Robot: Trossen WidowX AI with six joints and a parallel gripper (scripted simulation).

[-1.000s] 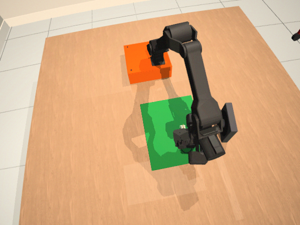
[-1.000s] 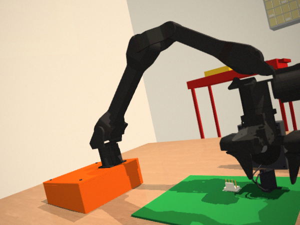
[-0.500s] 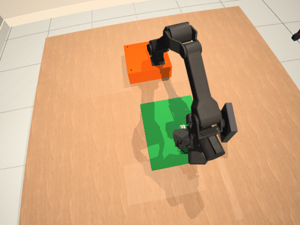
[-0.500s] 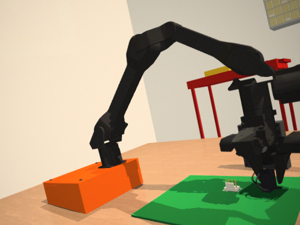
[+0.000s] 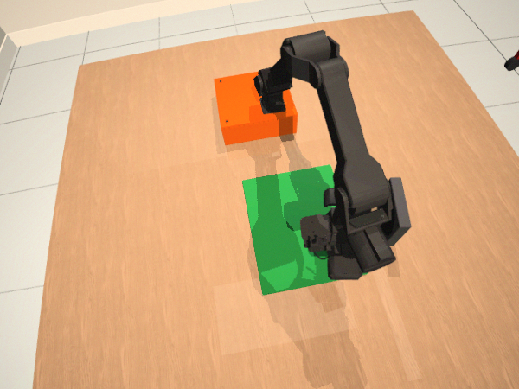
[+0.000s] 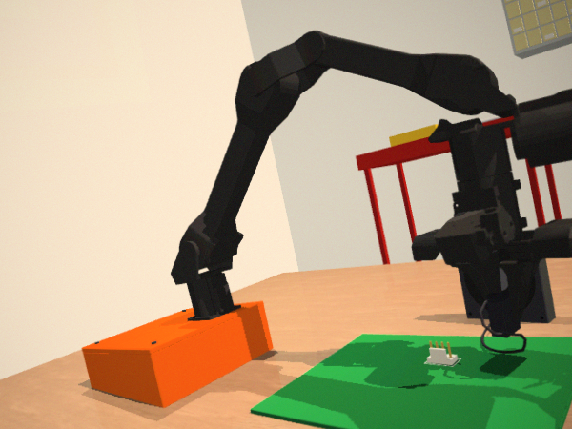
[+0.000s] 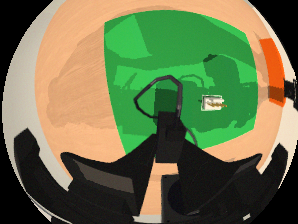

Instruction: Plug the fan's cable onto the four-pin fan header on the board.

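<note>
The white four-pin fan header lies 80 mm behind my gripper tip, 20 mm to the right of it and 50 mm below it. From my gripper tip the other things lie so: fan 50 mm behind, 130 mm to the left, 10 mm above; green board 80 mm behind, 60 mm to the right, 60 mm below; plug 10 mm to the right, 10 mm above.
</note>
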